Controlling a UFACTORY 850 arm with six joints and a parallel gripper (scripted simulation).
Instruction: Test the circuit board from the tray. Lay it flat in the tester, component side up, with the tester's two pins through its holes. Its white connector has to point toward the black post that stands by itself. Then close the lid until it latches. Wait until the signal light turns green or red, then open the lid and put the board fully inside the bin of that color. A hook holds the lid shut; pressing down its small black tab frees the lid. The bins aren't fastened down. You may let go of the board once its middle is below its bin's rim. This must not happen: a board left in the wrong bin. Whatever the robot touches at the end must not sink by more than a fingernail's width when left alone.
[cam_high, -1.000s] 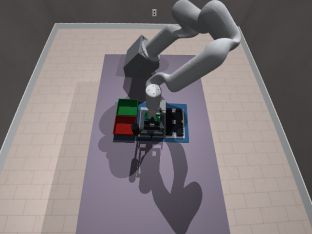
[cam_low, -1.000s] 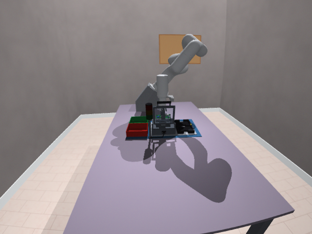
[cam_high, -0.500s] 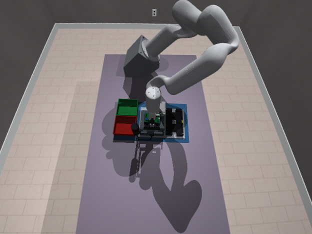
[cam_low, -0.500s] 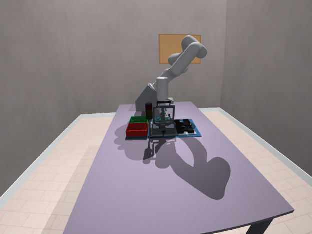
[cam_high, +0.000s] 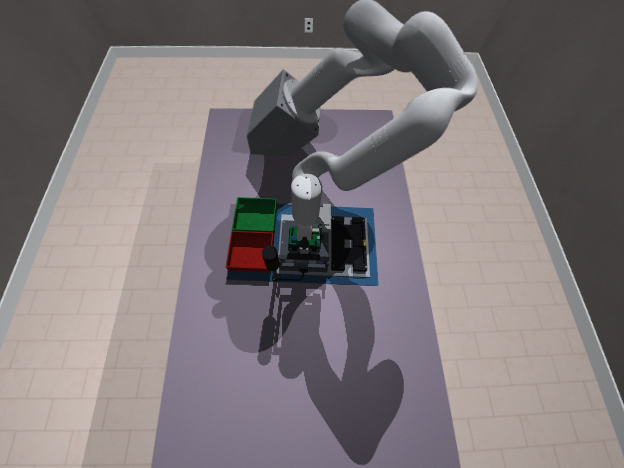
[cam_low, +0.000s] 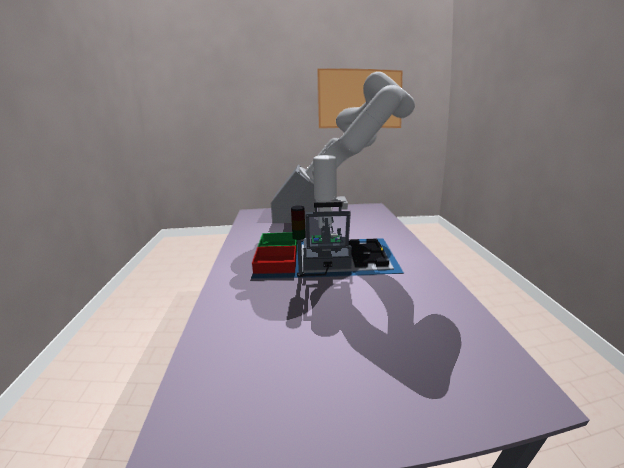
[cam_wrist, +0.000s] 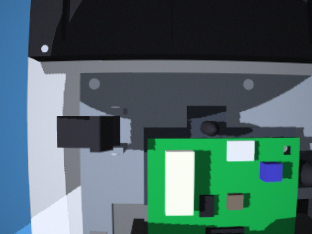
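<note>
Right now the green circuit board is right at my hand. The rest, counted from my hand: clear lid: 130 mm ahead, 90 mm above; red bin: 50 mm ahead, 200 mm to the right, 80 mm below; tester nest: 10 mm ahead, 10 mm to the left, 20 mm below.
</note>
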